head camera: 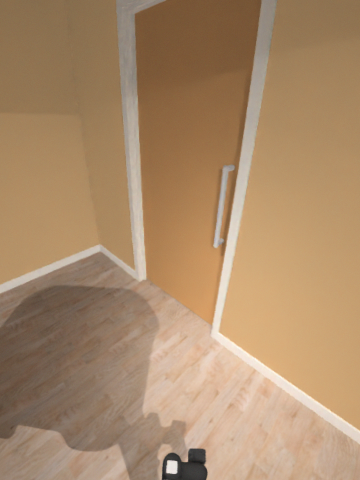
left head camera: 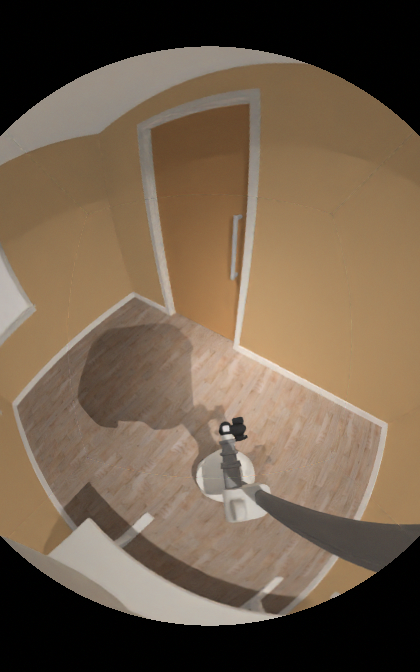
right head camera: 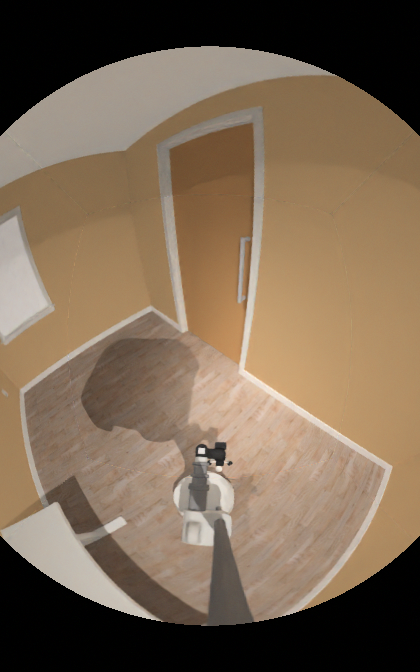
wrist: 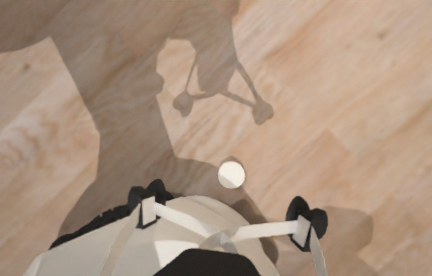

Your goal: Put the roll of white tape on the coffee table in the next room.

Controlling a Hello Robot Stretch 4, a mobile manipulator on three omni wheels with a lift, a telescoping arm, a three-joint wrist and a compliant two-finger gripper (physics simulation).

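Frame: origin at the robot's base, x ahead, y left, z up, level; centimetres.
Seen in the pictures: gripper, fingertip midpoint: [wrist: 225, 203].
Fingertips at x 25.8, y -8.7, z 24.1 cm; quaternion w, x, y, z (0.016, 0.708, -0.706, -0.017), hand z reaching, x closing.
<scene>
A point is followed by its place in that frame.
The roll of white tape [wrist: 231, 174] @[y -8.9, x 24.5, z -0.3 cm] [right head camera: 219, 468] @[y -9.7, x 24.2, z -0.3 cm] shows as a small white round shape on the wood floor. In the wrist view it lies beyond the line between the fingertips, apart from both fingers. My gripper [wrist: 225, 203] @[y -8.7, x 25.8, z 24.1 cm] [right head camera: 220, 463] @[y -8.7, x 25.8, z 24.1 cm] points down above the floor near the robot's base, with its two black fingertips wide apart and no object between them. The gripper is open. In the head view part of the wrist shows at the bottom edge and the fingertips are out of frame. No coffee table can be identified in these views.
A closed brown door [head camera: 190, 150] @[y -1.6, x 154.5, z 132.3 cm] [left head camera: 202, 200] [right head camera: 212, 225] @[y -0.3, x 155.7, z 132.9 cm] with a vertical grey handle [head camera: 220, 207] @[y -20.1, x 127.7, z 106.0 cm] [left head camera: 234, 247] [right head camera: 241, 270] @[y -20.9, x 127.6, z 105.5 cm] is set in the wall ahead. A white-topped piece of furniture [left head camera: 100, 565] [right head camera: 50, 545] with pale legs stands at the lower left. Walls with white skirting enclose the floor.
</scene>
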